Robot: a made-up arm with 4 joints. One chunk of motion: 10 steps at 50 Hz.
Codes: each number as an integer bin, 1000 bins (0 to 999) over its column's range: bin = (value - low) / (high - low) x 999, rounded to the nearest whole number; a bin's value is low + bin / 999 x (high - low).
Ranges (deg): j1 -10..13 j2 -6..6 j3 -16..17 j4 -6..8
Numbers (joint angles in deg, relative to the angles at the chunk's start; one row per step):
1: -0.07 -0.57 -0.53 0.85
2: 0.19 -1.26 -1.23 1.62
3: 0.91 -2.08 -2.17 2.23
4: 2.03 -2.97 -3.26 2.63
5: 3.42 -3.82 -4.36 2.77
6: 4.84 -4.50 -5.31 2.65
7: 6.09 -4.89 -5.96 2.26
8: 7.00 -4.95 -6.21 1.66
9: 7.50 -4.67 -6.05 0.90
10: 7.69 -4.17 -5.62 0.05
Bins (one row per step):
1: 431 452 468 489
2: 443 395 447 544
3: 474 326 419 587
4: 523 252 386 616
5: 583 181 352 626
6: 645 125 324 617
7: 699 92 304 589
8: 738 87 296 547
9: 760 111 301 492
10: 768 152 314 432

